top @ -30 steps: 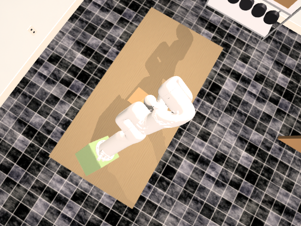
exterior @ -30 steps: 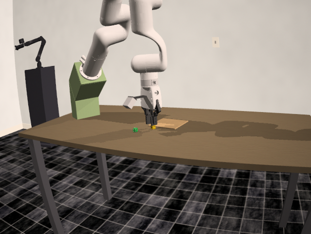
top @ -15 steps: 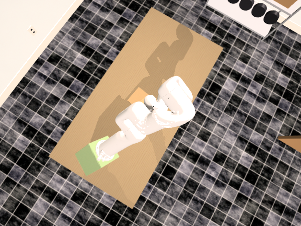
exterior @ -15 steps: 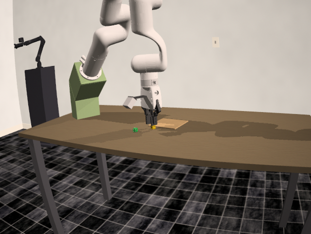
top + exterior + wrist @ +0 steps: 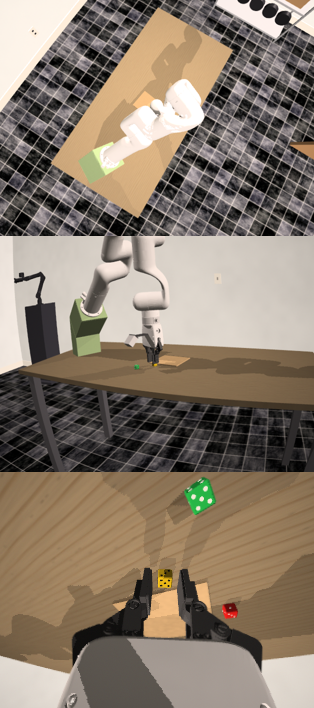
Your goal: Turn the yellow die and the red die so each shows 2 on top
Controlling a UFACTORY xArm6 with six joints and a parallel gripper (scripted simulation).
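My hand is 30 mm above the yellow die and 10 mm to the right of it. Also, from my hand: red die 110 mm to the left, 40 mm behind, 30 mm below; green die 60 mm behind, 40 mm to the right, 30 mm below; tan mat 90 mm to the left, 60 mm ahead, 40 mm below.
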